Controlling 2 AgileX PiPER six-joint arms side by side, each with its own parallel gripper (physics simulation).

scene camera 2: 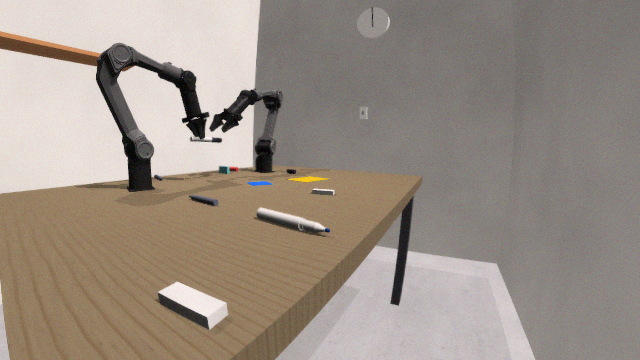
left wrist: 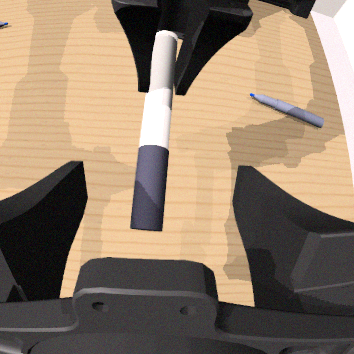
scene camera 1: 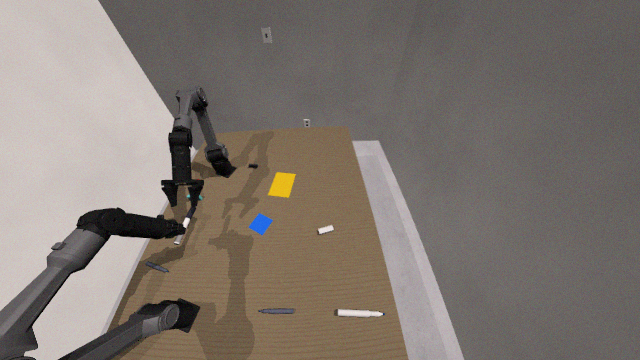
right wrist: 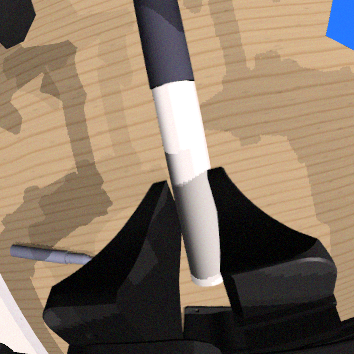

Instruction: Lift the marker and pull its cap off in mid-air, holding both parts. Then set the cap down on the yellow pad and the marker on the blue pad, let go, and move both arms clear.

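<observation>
The marker's white body (scene camera 1: pixel 186 222) (scene camera 2: pixel 201 139) (left wrist: pixel 156 117) (right wrist: pixel 182 125) is held level above the table, with its dark cap (scene camera 1: pixel 192 212) (scene camera 2: pixel 216 140) (left wrist: pixel 150 187) (right wrist: pixel 165 45) on. My right gripper (scene camera 1: pixel 184 228) (scene camera 2: pixel 201 136) (left wrist: pixel 160 83) (right wrist: pixel 192 193) is shut on the white body near its plain end. My left gripper (scene camera 1: pixel 184 205) (scene camera 2: pixel 219 130) (left wrist: pixel 159 181) is open. In the left wrist view the cap shows between its wide-spread fingers, apart from both. The yellow pad (scene camera 1: pixel 282 185) (scene camera 2: pixel 308 179) and blue pad (scene camera 1: pixel 260 224) (scene camera 2: pixel 259 183) (right wrist: pixel 345 22) lie flat on the table.
Pens (scene camera 1: pixel 157 267) (scene camera 1: pixel 276 311), a larger white marker (scene camera 1: pixel 360 313) (scene camera 2: pixel 292 220) and white blocks (scene camera 1: pixel 325 229) (scene camera 2: pixel 192 304) lie on the table. A teal block (scene camera 1: pixel 195 197) (scene camera 2: pixel 224 170), a red piece (scene camera 2: pixel 233 169) and a black piece (scene camera 1: pixel 253 165) (scene camera 2: pixel 291 171) lie near the left arm.
</observation>
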